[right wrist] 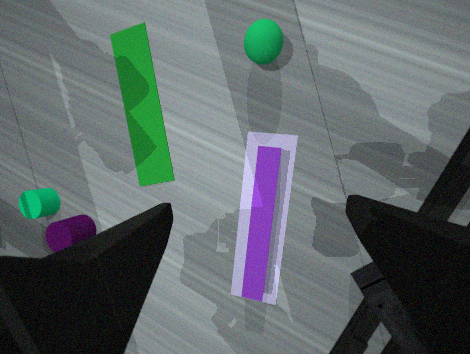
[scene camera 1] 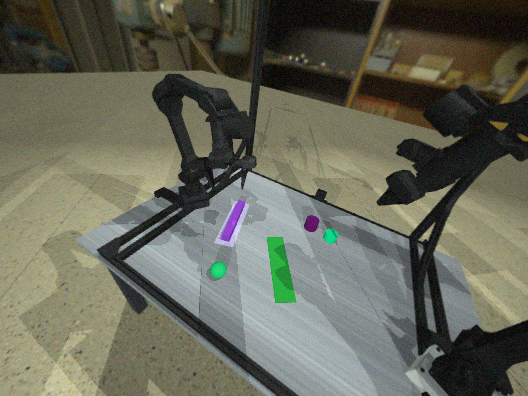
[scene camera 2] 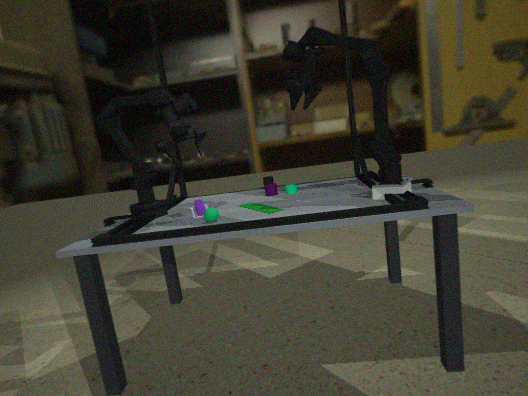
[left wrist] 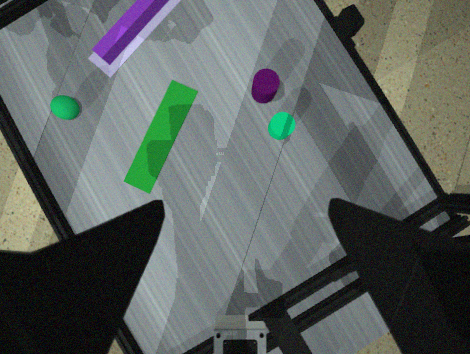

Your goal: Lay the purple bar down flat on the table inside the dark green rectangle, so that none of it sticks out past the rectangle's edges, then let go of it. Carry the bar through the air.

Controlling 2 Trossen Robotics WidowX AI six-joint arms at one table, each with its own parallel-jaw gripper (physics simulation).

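Places are measured from the left arm's base along level axes (x back, y right, z up), in millimetres.
Pixels of known places: left gripper, fingertip midpoint: (scene camera 1: 388,199) (scene camera 2: 298,109) (left wrist: 246,206); right gripper, fingertip midpoint: (right wrist: 258,207) (scene camera 1: 228,189) (scene camera 2: 190,160); left arm's base, origin of the base link: (scene camera 1: 449,379) (scene camera 2: 391,182); right arm's base, origin of the base link: (scene camera 1: 193,190) (scene camera 2: 147,202).
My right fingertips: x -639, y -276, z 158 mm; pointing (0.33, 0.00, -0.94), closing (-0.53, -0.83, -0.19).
Observation:
For each thing: its top centre in the pictures, then the offset to it from my right fingertips. "*": a spot on its surface instead.
- purple bar, middle of its top: (right wrist: 260,226) (left wrist: 130,16) (scene camera 2: 199,203) (scene camera 1: 234,216) dy +51, dx -45, dz -176 mm
- pale lilac rectangle, surface spot: (right wrist: 272,139) (left wrist: 101,64) (scene camera 1: 223,243) * dy -27, dx +43, dz -204 mm
- green rectangle, surface spot: (right wrist: 145,105) (left wrist: 157,135) (scene camera 1: 277,265) (scene camera 2: 258,207) * dy +102, dx +204, dz -204 mm
- green ball, middle of its top: (right wrist: 261,31) (left wrist: 55,103) (scene camera 1: 218,265) (scene camera 2: 210,207) dy -86, dx +147, dz -156 mm
- dark purple cylinder, middle of its top: (right wrist: 58,238) (left wrist: 266,81) (scene camera 1: 313,219) (scene camera 2: 270,184) dy +332, dx +110, dz -159 mm
- teal cylinder, middle of its top: (left wrist: 282,124) (right wrist: 29,204) (scene camera 1: 331,233) (scene camera 2: 290,185) dy +366, dx +191, dz -173 mm
The purple bar (scene camera 1: 233,221) (scene camera 2: 200,207) (left wrist: 127,32) (right wrist: 262,220) lies flat on a pale lilac rectangle (scene camera 1: 223,243) (left wrist: 111,68) (right wrist: 272,139). The green rectangle (scene camera 1: 281,270) (scene camera 2: 261,207) (left wrist: 160,137) (right wrist: 145,105) is flat on the table, apart from the bar, with shadows across it. My right gripper (scene camera 2: 182,150) (right wrist: 258,207) is open and empty, above the table; in the right wrist view the bar shows between its spread fingers. My left gripper (scene camera 1: 391,175) (scene camera 2: 300,107) (left wrist: 246,206) is open and empty, high above the table, away from the bar.
A green ball (scene camera 1: 218,270) (scene camera 2: 211,214) (right wrist: 263,41) lies near the bar's front end. A dark purple cylinder (scene camera 1: 311,223) (left wrist: 265,86) and a teal cylinder (scene camera 1: 330,236) (left wrist: 282,125) stand together beyond the green rectangle. Black rails edge the table.

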